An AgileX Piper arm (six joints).
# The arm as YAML. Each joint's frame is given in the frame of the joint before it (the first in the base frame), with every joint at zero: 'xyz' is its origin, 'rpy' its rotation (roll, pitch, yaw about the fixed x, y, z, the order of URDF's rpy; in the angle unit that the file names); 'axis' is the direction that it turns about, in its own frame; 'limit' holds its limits. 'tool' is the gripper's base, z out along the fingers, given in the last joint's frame.
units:
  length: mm
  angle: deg
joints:
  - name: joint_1
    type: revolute
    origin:
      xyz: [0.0, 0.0, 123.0]
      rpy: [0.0, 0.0, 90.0]
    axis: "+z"
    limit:
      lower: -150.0
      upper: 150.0
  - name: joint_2
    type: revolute
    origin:
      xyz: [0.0, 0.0, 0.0]
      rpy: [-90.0, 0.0, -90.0]
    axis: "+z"
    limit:
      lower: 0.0
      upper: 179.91
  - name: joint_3
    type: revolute
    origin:
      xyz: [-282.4, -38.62, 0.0]
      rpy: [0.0, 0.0, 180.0]
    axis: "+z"
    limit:
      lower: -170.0
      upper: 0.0
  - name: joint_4
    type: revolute
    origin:
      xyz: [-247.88, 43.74, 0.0]
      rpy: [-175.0, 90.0, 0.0]
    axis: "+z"
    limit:
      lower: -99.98
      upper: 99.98
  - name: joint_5
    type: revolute
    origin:
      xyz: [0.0, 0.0, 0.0]
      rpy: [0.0, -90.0, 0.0]
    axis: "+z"
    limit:
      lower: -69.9
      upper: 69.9
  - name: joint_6
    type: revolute
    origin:
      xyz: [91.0, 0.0, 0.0]
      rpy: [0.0, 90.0, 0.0]
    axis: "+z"
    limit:
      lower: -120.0
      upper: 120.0
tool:
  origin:
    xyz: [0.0, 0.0, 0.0]
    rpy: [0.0, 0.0, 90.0]
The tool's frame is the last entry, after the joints.
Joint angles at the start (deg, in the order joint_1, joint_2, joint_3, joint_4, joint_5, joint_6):
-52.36, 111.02, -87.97, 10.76, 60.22, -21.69
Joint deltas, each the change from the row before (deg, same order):
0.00, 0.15, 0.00, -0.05, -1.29, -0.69
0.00, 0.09, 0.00, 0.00, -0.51, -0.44
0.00, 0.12, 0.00, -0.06, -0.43, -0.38
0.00, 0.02, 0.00, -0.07, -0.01, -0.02
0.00, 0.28, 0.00, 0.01, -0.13, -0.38
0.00, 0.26, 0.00, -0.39, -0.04, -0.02
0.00, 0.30, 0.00, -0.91, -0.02, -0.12
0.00, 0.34, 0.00, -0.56, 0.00, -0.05
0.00, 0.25, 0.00, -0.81, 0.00, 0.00
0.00, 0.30, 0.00, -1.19, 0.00, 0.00
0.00, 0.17, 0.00, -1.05, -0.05, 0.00
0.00, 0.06, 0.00, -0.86, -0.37, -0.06
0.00, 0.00, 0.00, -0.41, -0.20, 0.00
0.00, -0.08, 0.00, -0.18, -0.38, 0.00
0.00, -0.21, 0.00, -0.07, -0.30, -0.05
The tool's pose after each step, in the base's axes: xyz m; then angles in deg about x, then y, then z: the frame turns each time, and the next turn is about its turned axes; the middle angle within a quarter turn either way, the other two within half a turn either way. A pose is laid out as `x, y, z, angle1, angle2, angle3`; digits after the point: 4 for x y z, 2 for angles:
0.2580, -0.3109, 0.2275, 175.07, 15.36, -144.85
0.2586, -0.3117, 0.2271, 174.70, 15.58, -145.18
0.2590, -0.3125, 0.2264, 174.39, 15.69, -145.49
0.2589, -0.3126, 0.2262, 174.36, 15.64, -145.53
0.2594, -0.3131, 0.2243, 174.48, 15.54, -145.90
0.2592, -0.3138, 0.2223, 174.47, 15.13, -146.08
0.2586, -0.3149, 0.2200, 174.27, 14.31, -146.59
0.2583, -0.3158, 0.2175, 174.27, 13.70, -146.90
0.2577, -0.3167, 0.2156, 174.09, 12.98, -147.26
0.2567, -0.3180, 0.2132, 173.76, 11.96, -147.79
0.2557, -0.3191, 0.2119, 173.34, 11.15, -148.25
0.2552, -0.3203, 0.2115, 172.66, 10.73, -148.64
0.2549, -0.3209, 0.2115, 172.29, 10.56, -148.79
0.2550, -0.3214, 0.2122, 171.83, 10.70, -148.81
0.2550, -0.3216, 0.2138, 171.37, 10.95, -148.82

